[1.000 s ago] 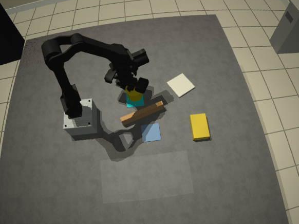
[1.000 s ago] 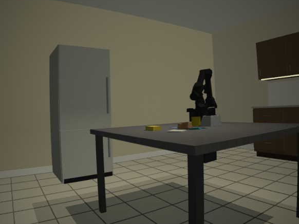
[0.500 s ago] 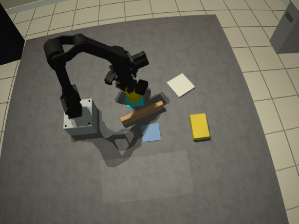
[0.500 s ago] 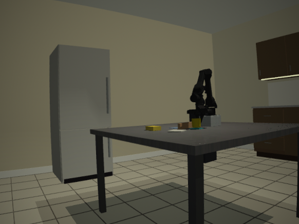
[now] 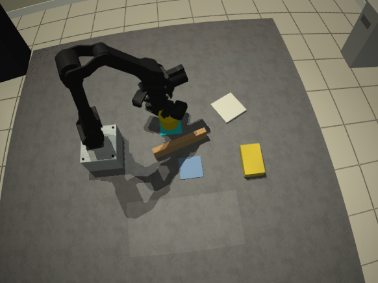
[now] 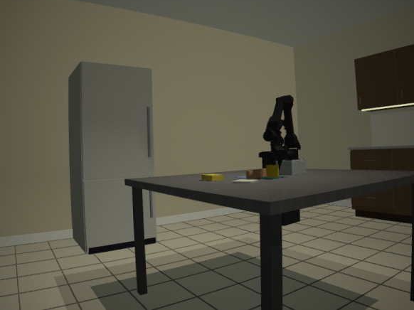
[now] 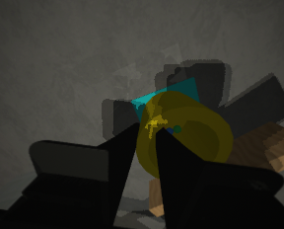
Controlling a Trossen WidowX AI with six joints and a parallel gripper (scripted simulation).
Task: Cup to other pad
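Right now the yellow cup is 2 cm ahead of my gripper tip, 1 cm to the right of it and 1 cm below it. Also, from my gripper tip: teal pad: 5 cm below, 2 cm to the right, 2 cm ahead; wooden bar: 11 cm to the right, 4 cm ahead, 3 cm below; marble: 3 cm below, 2 cm to the right, 1 cm ahead.
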